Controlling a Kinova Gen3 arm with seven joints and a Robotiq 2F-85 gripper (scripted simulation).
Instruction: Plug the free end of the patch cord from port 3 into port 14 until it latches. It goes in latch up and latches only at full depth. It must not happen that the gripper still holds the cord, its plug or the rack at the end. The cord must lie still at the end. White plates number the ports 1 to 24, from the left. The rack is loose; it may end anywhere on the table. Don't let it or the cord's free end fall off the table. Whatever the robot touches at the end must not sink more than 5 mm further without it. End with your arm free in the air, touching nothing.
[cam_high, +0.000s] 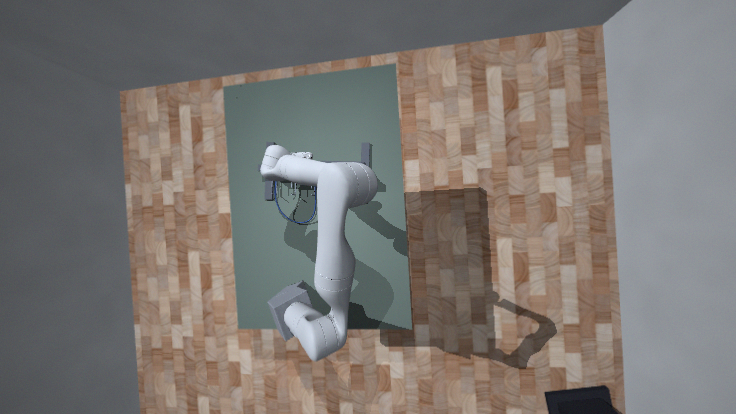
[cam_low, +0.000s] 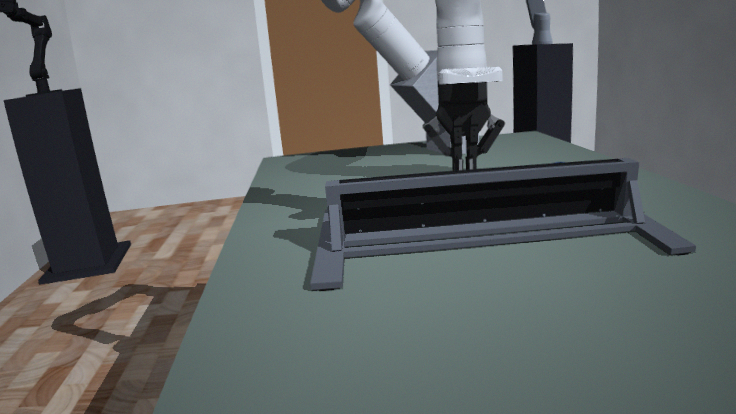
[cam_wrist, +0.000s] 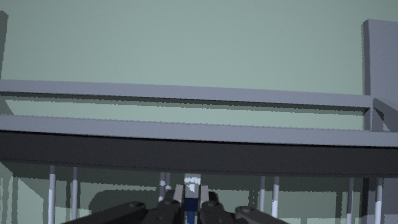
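My gripper is now 1 cm short of the plug and 1 cm above it.
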